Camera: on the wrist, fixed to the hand. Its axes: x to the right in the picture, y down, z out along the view.
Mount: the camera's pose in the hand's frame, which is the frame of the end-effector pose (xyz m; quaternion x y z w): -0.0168 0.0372 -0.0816 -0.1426 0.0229 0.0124 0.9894
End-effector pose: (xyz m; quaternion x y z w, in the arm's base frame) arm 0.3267 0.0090 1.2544 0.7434 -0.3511 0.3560 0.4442
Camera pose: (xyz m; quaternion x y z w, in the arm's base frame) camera 0.2694 0.0734 1.2842 0.6597 -0.3972 0.3247 0.5492
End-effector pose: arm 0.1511 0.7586 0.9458 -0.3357 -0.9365 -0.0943 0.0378
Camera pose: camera 0.1883 0.7598 1.0291 -0.3470 -0.9081 -0.2341 0.0121
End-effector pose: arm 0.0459 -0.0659 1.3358 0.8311 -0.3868 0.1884 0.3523
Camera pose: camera 0.0031 -0.0145 1.3979 0.7630 -0.4118 0.1547 0.4736
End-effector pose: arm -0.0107 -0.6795 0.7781 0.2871 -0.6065 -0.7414 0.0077
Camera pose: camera 0.0263 -0.7563 0.8106 0.2924 -0.4977 -0.8134 0.0716
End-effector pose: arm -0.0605 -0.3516 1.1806 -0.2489 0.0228 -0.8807 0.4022
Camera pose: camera -0.0626 -0.3777 1.0932 -0.2832 0.1605 -0.8689 0.3729
